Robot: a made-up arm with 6 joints.
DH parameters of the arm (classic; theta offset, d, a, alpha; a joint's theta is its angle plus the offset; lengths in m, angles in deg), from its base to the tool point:
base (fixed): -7.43 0 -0.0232 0
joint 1: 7.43 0.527 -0.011 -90
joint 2: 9.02 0 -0.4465 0
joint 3: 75.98 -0.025 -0.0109 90
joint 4: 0 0.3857 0.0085 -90
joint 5: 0 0.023 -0.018 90
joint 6: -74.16 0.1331 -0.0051 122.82
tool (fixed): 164.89 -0.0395 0 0
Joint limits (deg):
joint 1: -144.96..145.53
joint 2: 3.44..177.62
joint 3: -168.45..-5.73
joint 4: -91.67..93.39
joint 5: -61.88..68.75
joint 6: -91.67..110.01
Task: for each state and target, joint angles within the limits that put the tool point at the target. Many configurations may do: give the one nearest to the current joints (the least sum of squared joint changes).
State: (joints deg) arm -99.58 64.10 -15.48 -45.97 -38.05 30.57
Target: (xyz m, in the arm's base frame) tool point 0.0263 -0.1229 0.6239
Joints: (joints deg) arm -99.10 29.47 -5.73 -75.62 -36.51 33.11
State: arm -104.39 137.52 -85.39 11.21 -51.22 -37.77
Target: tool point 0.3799 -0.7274 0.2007
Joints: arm -59.79 169.74 -114.34 7.86 -40.54 -35.16
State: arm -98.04 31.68 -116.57 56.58 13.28 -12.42
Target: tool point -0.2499 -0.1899 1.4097
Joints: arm -138.49 79.36 -124.37 60.33 -6.78 -13.15
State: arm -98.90 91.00 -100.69 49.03 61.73 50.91
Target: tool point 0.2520 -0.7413 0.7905
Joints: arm -77.10 124.08 -113.56 52.97 48.58 54.29
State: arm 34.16 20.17 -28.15 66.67 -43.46 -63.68
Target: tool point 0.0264 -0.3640 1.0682
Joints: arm 73.73 3.44 -69.28 72.26 -61.88 -88.14
